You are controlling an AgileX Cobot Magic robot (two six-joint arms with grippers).
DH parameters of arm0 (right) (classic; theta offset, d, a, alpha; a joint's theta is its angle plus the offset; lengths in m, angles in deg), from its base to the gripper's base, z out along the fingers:
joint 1: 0 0.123 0 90
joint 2: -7.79 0 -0.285 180
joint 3: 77.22 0 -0.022 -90
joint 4: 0 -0.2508 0 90
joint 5: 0 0 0.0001 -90
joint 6: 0 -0.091 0 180
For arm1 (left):
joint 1: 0 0.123 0 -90
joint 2: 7.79 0 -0.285 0
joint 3: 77.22 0 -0.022 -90
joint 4: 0 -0.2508 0 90
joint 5: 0 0 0.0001 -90
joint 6: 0 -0.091 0 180
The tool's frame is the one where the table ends.
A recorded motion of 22 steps. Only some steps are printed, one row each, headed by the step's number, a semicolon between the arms.
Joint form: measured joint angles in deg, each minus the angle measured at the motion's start. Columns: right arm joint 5, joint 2, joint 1, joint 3, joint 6, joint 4; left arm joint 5, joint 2, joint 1, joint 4, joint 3, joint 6.
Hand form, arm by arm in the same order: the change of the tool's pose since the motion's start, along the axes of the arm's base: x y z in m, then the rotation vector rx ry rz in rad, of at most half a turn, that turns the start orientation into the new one. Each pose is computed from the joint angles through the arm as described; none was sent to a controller.
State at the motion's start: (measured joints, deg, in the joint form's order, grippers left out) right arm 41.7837 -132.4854 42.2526 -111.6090 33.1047 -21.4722; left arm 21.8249 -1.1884 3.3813 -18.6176 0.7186 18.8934
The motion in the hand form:
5: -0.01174 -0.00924 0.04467 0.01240 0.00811 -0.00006; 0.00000 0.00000 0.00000 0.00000 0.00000 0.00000
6: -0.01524 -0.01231 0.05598 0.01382 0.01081 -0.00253; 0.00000 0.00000 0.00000 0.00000 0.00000 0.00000
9: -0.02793 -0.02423 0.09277 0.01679 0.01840 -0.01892; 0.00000 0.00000 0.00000 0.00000 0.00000 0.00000
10: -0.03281 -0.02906 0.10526 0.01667 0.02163 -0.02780; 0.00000 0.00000 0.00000 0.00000 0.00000 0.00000
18: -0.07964 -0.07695 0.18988 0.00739 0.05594 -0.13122; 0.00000 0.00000 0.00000 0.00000 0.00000 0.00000
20: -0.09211 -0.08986 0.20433 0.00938 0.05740 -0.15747; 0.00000 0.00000 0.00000 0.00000 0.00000 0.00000
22: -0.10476 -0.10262 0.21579 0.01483 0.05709 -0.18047; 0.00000 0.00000 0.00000 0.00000 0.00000 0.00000
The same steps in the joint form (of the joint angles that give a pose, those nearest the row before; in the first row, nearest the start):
5: 5.10 5.51 0.00 -0.02 -2.51 0.98; 0.00 0.00 0.00 0.00 0.00 0.00
6: 6.47 6.95 0.00 -0.02 -3.36 1.37; 0.00 0.00 0.00 0.00 0.00 0.00
9: 10.93 11.76 0.00 -0.03 -6.60 2.91; 0.00 0.00 0.00 0.00 0.00 0.00
10: 12.52 13.45 0.00 -0.03 -7.90 3.53; 0.00 0.00 0.00 0.00 0.00 0.00
18: 24.32 27.11 0.00 1.65 -18.78 8.41; 0.00 0.00 0.00 0.00 0.00 0.00
20: 25.87 30.60 0.00 3.22 -20.83 9.37; 0.00 0.00 0.00 0.00 0.00 0.00
22: 26.75 34.15 0.00 5.39 -22.50 10.10; 0.00 0.00 0.00 0.00 0.00 0.00

